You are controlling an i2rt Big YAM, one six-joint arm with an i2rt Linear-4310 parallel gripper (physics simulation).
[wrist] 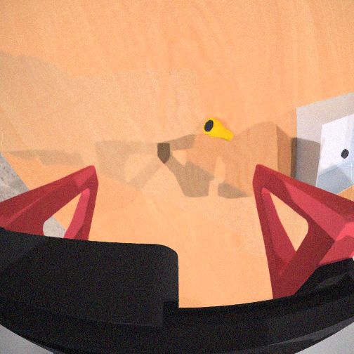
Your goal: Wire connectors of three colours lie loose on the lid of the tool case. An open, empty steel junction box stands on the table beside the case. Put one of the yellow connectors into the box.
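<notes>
A yellow connector (218,129) with a dark open end lies on its side on the wooden table, a little above and right of the middle of the wrist view. My gripper (174,173) is open, with its two red fingers wide apart and nothing between them. The connector shows beyond the fingertips, between them sideways and nearer the right one. The steel junction box (307,121) stands open at the right edge, to the right of the connector; only part of it shows. The tool case's lid cannot be made out in this view.
The wooden table (150,40) fills most of the view. Shadows of the gripper fall across it near the connector. The junction box's wall rises to the right of the right finger's tip. A grey speckled surface shows beyond the table's edge at the left.
</notes>
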